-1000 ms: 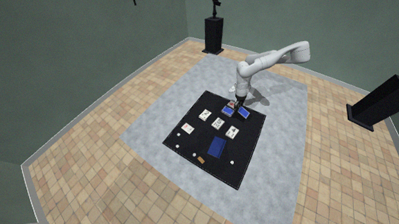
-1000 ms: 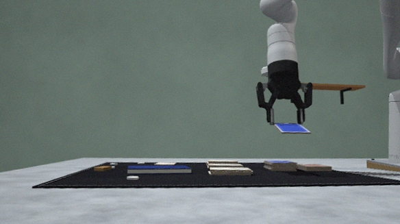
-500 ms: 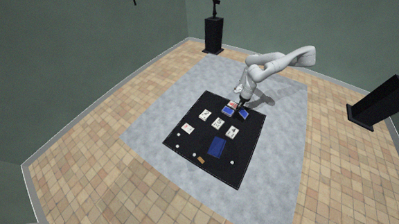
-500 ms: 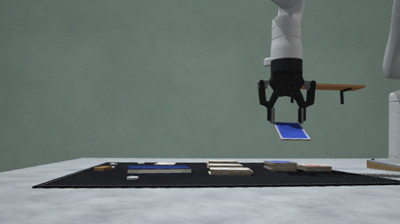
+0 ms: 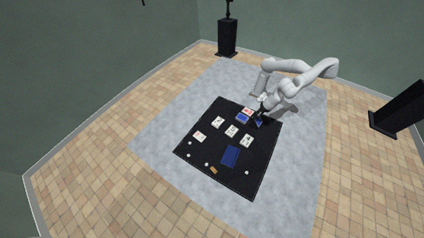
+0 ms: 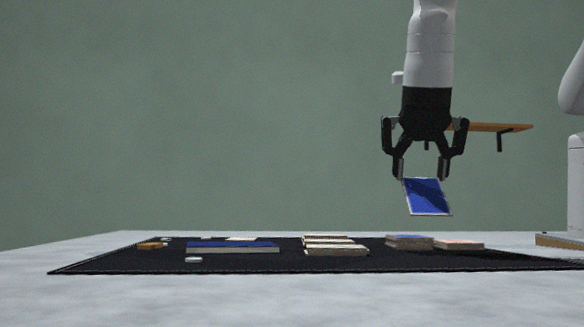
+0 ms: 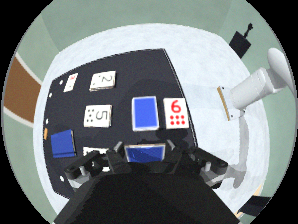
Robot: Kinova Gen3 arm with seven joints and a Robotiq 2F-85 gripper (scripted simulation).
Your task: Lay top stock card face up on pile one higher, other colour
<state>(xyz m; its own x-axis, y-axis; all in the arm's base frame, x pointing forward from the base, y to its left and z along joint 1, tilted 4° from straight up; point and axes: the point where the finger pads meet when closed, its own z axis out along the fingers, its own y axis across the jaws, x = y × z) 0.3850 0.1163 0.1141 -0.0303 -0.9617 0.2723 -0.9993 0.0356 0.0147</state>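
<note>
Now: the blue-backed card 40 mm below my hand and 20 mm to the left of it.
</note>
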